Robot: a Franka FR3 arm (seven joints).
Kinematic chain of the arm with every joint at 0, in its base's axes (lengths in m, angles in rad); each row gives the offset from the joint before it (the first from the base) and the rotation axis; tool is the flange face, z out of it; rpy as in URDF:
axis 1: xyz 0 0 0.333 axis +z
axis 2: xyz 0 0 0 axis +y
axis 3: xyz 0 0 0.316 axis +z
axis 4: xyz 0.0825 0 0 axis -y
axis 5: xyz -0.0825 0 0.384 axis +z
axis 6: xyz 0 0 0 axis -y
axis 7: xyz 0.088 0 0 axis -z
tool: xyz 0 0 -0.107 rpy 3.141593 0 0
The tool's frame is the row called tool.
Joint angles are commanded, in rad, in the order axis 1, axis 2, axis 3, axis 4, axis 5, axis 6, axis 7. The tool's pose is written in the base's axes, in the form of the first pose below.
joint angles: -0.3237 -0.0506 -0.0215 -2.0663 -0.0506 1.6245 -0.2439
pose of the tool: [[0.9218 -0.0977 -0.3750 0.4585], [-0.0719 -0.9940 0.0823 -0.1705], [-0.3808 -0.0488 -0.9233 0.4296], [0 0 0 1]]
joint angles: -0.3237 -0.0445 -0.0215 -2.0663 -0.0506 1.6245 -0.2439
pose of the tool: [[0.9196 -0.0980 -0.3804 0.4591], [-0.0712 -0.9939 0.0840 -0.1707], [-0.3863 -0.0502 -0.9210 0.4266], [0 0 0 1]]
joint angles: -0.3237 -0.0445 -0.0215 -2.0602 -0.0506 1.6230 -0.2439
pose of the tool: [[0.9213 -0.0979 -0.3764 0.4602], [-0.0719 -0.9940 0.0826 -0.1711], [-0.3822 -0.0491 -0.9228 0.4291], [0 0 0 1]]
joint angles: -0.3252 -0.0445 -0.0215 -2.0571 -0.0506 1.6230 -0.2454
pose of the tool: [[0.9224 -0.0979 -0.3736 0.4606], [-0.0722 -0.9940 0.0822 -0.1720], [-0.3794 -0.0489 -0.9239 0.4305], [0 0 0 1]]
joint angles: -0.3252 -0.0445 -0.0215 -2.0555 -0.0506 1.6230 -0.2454
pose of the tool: [[0.9230 -0.0978 -0.3722 0.4609], [-0.0724 -0.9940 0.0817 -0.1721], [-0.3780 -0.0485 -0.9246 0.4311], [0 0 0 1]]
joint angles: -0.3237 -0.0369 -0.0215 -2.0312 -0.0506 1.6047 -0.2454
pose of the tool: [[0.9224 -0.0972 -0.3738 0.4645], [-0.0718 -0.9941 0.0815 -0.1727], [-0.3795 -0.0483 -0.9239 0.4369], [0 0 0 1]]
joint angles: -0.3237 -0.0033 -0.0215 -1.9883 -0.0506 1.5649 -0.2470
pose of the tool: [[0.9110 -0.0991 -0.4004 0.4714], [-0.0684 -0.9936 0.0903 -0.1753], [-0.4068 -0.0549 -0.9119 0.4368], [0 0 0 1]]
